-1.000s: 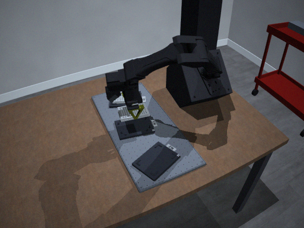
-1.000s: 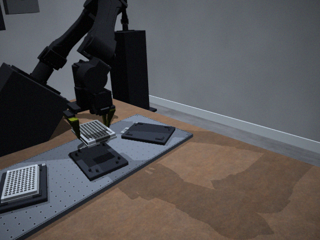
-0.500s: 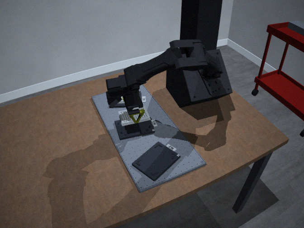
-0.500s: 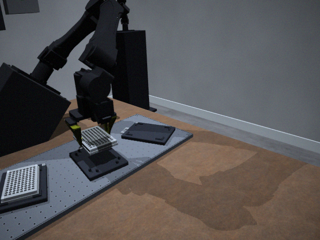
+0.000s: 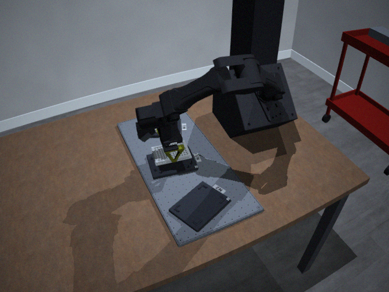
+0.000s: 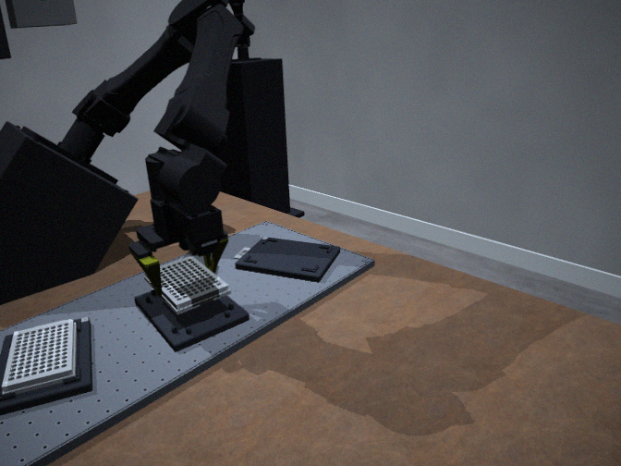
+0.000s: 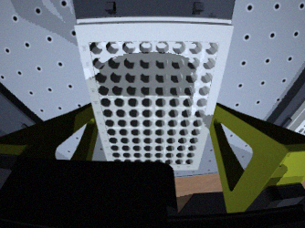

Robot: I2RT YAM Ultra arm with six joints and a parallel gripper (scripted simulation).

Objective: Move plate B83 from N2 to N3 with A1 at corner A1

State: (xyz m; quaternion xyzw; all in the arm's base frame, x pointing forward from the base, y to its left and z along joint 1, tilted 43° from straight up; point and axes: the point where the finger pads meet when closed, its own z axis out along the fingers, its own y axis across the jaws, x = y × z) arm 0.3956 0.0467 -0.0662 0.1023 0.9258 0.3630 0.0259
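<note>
My gripper is now 50 mm above the landing nest N3. Also, from my hand: dark nest N2 (220 mm to the left, 50 mm below); N2 label (90 mm behind, 190 mm to the left, 50 mm below).
</note>
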